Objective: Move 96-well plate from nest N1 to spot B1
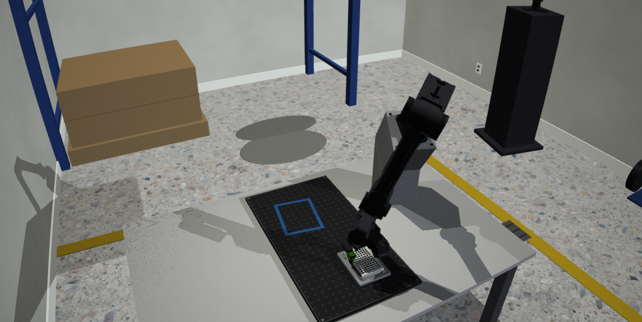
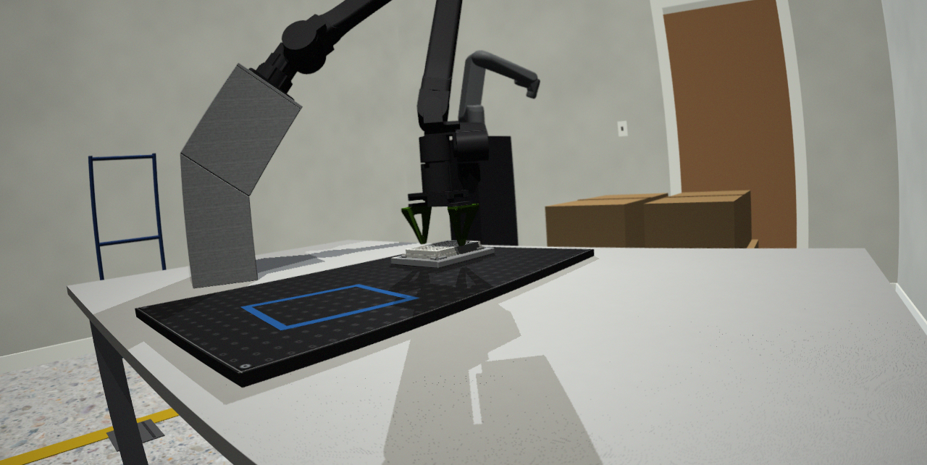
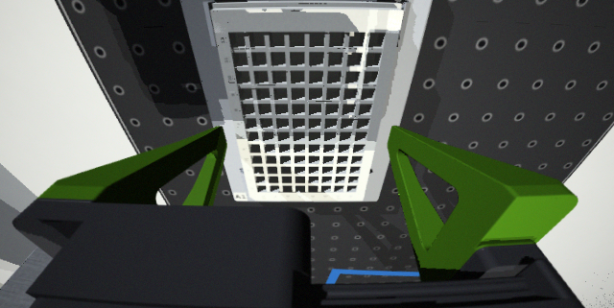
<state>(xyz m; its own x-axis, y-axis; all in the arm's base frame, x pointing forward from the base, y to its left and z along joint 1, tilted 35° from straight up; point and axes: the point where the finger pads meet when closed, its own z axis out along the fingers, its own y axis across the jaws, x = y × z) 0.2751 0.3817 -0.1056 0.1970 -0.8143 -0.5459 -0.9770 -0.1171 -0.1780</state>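
Right now the white 96-well plate is 2 cm below my hand. Also, from my hand: grey plate nest N1: 3 cm below.
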